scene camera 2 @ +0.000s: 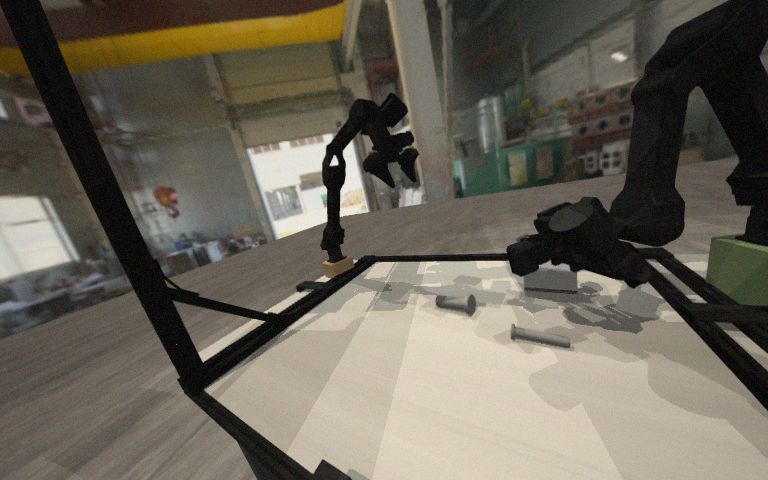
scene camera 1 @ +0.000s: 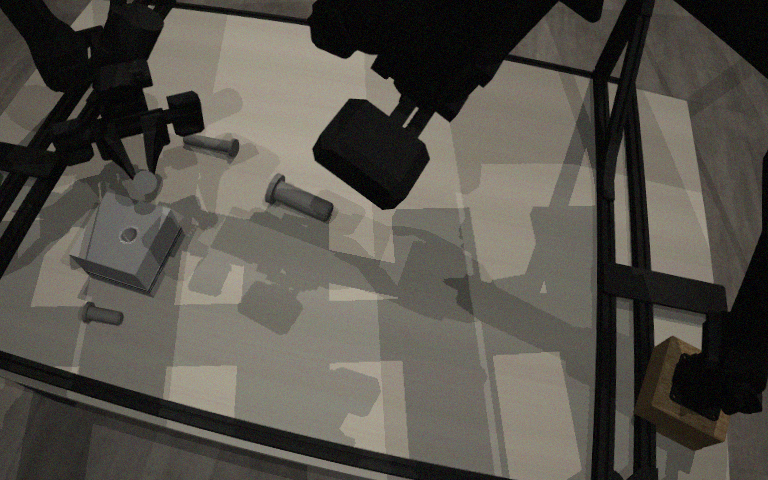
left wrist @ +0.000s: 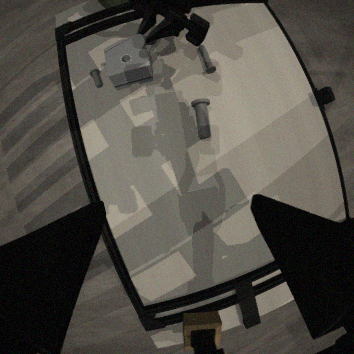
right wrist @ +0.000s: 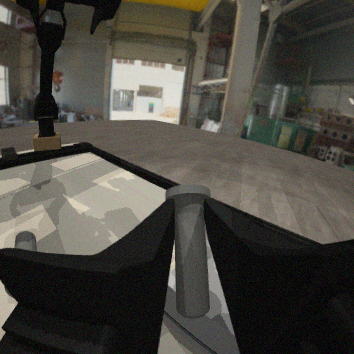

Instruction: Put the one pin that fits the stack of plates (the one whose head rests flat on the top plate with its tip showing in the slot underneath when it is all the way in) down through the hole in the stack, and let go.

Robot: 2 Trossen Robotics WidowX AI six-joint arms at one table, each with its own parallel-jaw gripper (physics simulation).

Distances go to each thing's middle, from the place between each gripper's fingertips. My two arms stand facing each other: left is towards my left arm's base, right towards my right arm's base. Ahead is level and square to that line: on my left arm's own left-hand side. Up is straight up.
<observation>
Right now the grey stack of plates (right wrist: 215, 324) is 30 mm ahead of my left hand, 330 mm to the right of it and 290 mm below it.
Right now my right hand is 11 cm above the grey stack of plates, 4 cm to the left of it and 4 cm short of it.
</observation>
